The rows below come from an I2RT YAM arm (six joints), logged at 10 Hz.
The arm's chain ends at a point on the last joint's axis. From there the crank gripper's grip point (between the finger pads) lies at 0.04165 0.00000 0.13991 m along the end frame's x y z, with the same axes.
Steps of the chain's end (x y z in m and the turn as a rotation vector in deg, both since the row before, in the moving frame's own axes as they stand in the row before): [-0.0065, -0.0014, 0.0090, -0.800, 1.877, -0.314]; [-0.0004, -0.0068, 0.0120, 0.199, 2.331, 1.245]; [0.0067, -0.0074, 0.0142, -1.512, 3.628, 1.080]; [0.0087, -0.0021, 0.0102, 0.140, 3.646, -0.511]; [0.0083, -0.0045, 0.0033, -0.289, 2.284, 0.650]
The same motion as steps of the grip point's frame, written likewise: [-0.0019, 0.0003, 0.0075, -0.800, 1.877, -0.314]; [0.0053, -0.0063, 0.0102, 0.199, 2.331, 1.245]; [0.0154, -0.0029, 0.0112, -1.512, 3.628, 1.080]; [0.0175, -0.0028, 0.0073, 0.140, 3.646, -0.511]; [0.0138, -0.0033, 0.0015, -0.289, 2.284, 0.650]
